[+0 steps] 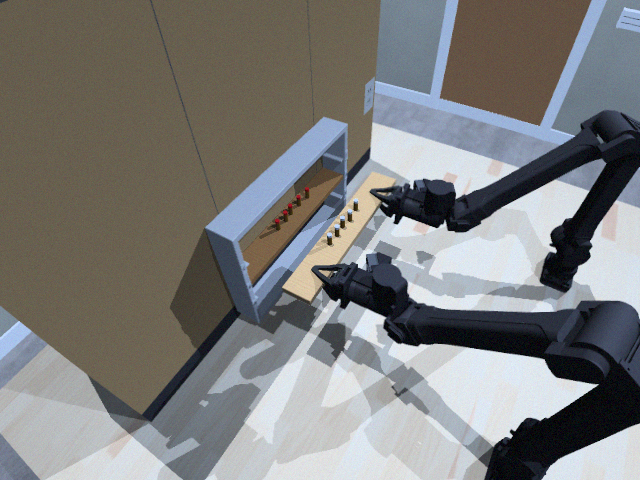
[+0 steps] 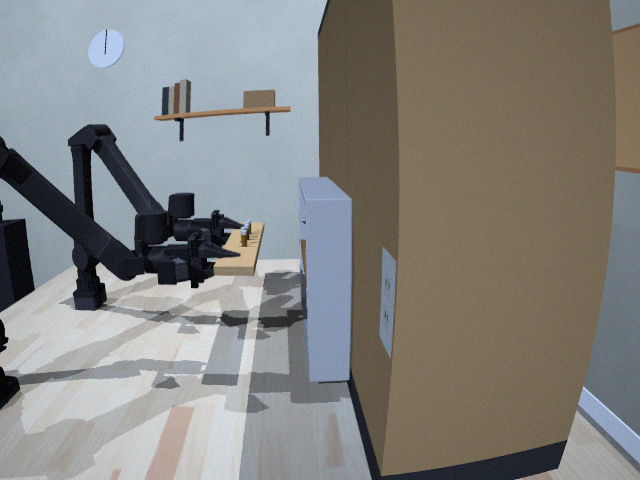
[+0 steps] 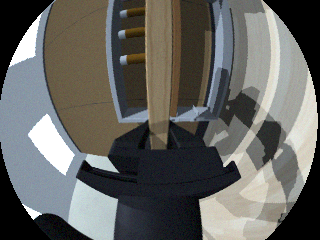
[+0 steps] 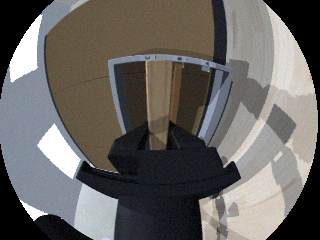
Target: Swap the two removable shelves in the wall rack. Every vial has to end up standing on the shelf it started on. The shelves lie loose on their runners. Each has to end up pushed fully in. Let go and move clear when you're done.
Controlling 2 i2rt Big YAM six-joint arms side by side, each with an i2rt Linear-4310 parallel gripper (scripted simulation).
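Observation:
Left gripper visible, image 3 too. Right gripper visible, also image 1 and image 4. Brown wooden shelf visible.

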